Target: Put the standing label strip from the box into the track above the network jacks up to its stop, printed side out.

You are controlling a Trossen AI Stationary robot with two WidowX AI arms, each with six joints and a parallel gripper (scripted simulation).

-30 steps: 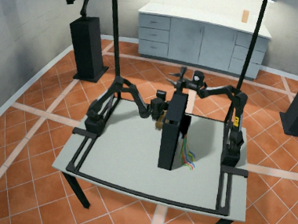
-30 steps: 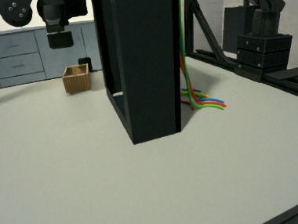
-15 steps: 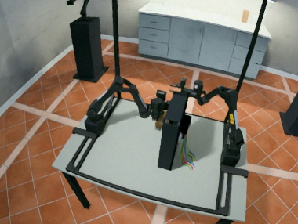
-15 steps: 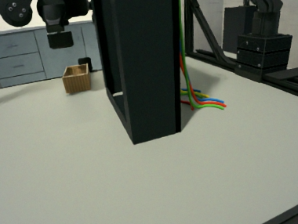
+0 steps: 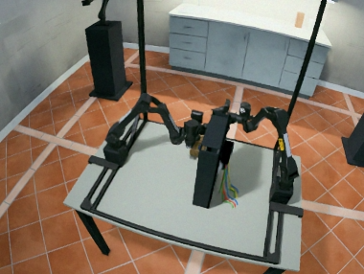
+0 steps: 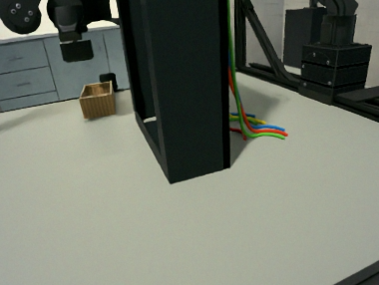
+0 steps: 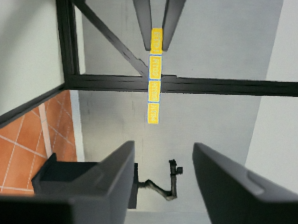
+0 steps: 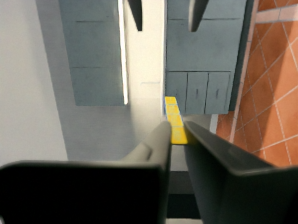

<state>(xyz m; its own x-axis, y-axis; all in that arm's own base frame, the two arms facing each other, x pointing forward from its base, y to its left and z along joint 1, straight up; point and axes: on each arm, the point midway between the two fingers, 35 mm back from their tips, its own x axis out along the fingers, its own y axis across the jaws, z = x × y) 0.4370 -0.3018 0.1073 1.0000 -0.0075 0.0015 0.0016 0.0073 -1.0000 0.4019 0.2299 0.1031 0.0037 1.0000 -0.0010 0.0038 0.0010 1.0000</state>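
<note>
The yellow label strip lies 80 mm to the right of my left hand and 30 mm ahead of it. Round my left hand: small box 210 mm below, 80 mm ahead, 60 mm to the right.
Now: the yellow label strip 5 cm behind my right hand. Also, from my right hand: small box (21 cm below, 2 cm to the left, 1 cm behind).
</note>
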